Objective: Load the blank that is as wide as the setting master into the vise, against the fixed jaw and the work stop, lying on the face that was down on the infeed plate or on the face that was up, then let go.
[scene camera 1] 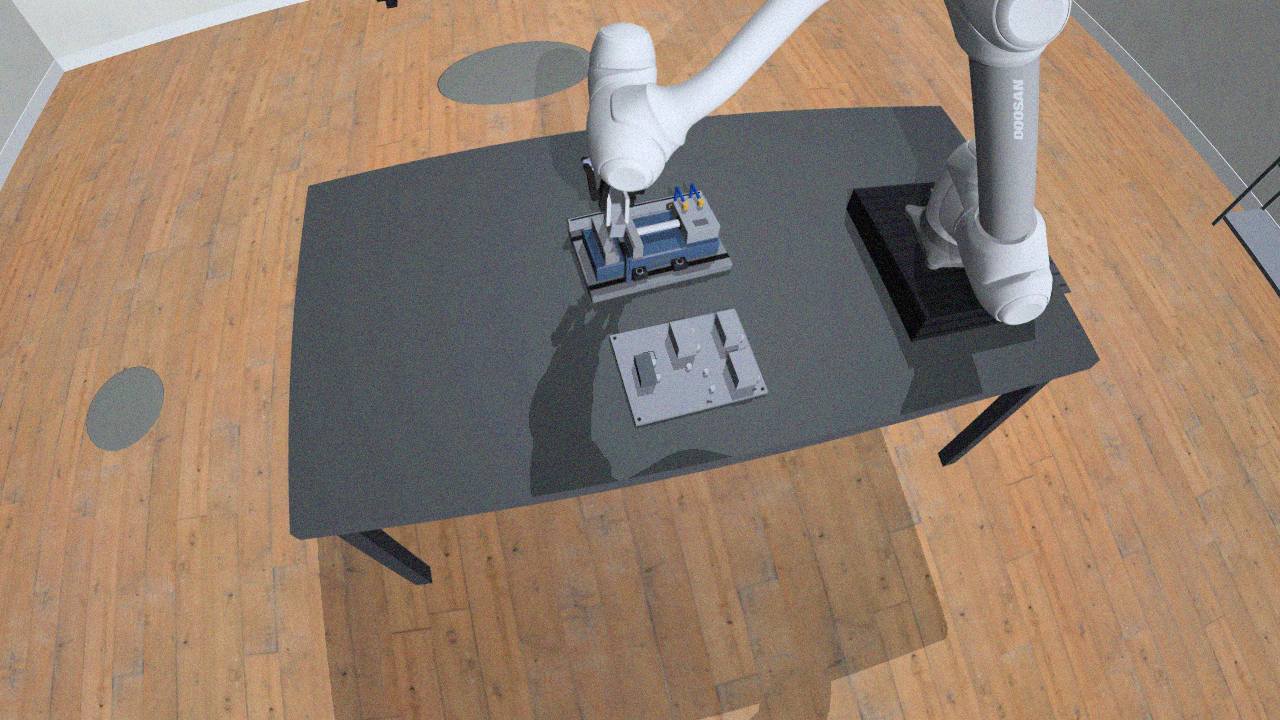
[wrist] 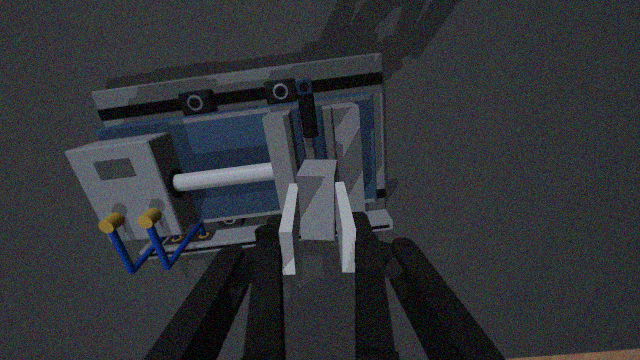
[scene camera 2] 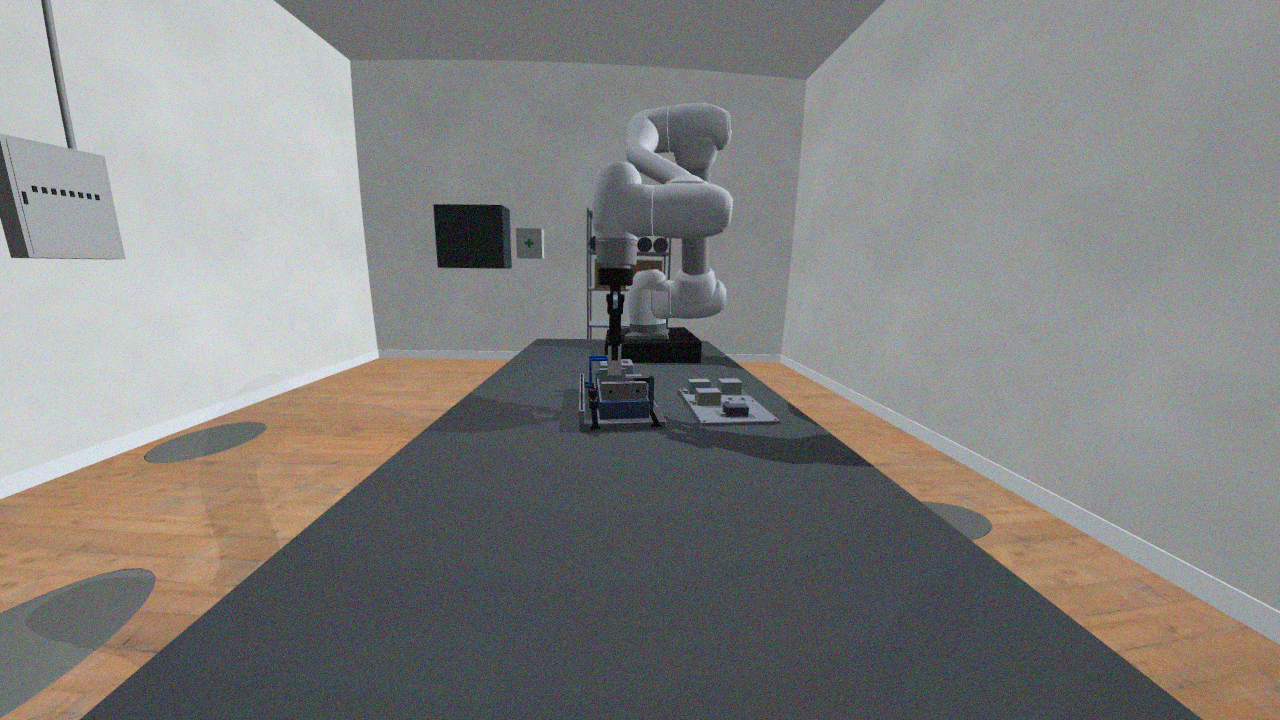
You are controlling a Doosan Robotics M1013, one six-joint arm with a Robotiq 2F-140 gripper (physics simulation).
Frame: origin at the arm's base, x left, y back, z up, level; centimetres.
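Seen in the pictures: gripper, between the fingertips: (scene camera 1: pixel 615 219) (wrist: pixel 317 199) (scene camera 2: pixel 614 372); arm's base, origin of its link: (scene camera 1: pixel 948 238) (scene camera 2: pixel 647 335).
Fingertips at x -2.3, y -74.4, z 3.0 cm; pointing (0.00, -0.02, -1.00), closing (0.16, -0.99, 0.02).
Pixels of each thing's middle, then the offset from my fingertips to it.
- grey blank, middle of its body: (wrist: pixel 319 199) (scene camera 1: pixel 614 220) (scene camera 2: pixel 612 376) dx -0.4, dy -0.2, dz -0.8 cm
- vise, middle of its body: (wrist: pixel 248 169) (scene camera 1: pixel 649 235) (scene camera 2: pixel 617 388) dx -0.3, dy +7.0, dz -6.0 cm
- work stop, middle of its body: (wrist: pixel 308 116) (scene camera 1: pixel 625 249) dx +6.4, dy +1.5, dz -2.0 cm
- infeed plate, middle of its body: (scene camera 1: pixel 688 364) (scene camera 2: pixel 723 404) dx +27.3, dy +12.3, dz -10.5 cm
- darker block, middle of its body: (scene camera 1: pixel 645 370) (scene camera 2: pixel 735 410) dx +29.0, dy +4.0, dz -8.9 cm
My gripper (scene camera 1: pixel 617 214) (scene camera 2: pixel 614 362) (wrist: pixel 317 199) is shut on a grey blank (wrist: pixel 317 207), one pale finger on each side. The blank is at the vise (scene camera 1: pixel 698 254) (scene camera 2: pixel 623 409) (wrist: pixel 215 135). In the wrist view it lines up with the space between the moving jaw (wrist: pixel 281 145) and the fixed jaw (wrist: pixel 349 145). The work stop (wrist: pixel 308 117) is beyond its far end. Its underside and any contact with jaw or stop are hidden. On the infeed plate (scene camera 1: pixel 680 398) (scene camera 2: pixel 711 418) stands a darker block (scene camera 1: pixel 646 368) (scene camera 2: pixel 734 409), possibly the setting master.
Several pale grey blocks, among them one (scene camera 1: pixel 684 342) (scene camera 2: pixel 707 396) and another (scene camera 1: pixel 741 371), stand on the infeed plate beside the vise. Blue hoses (wrist: pixel 157 247) with yellow fittings rise at the vise's end block (wrist: pixel 120 175). Black clamps (wrist: pixel 197 102) (wrist: pixel 280 91) line its long side.
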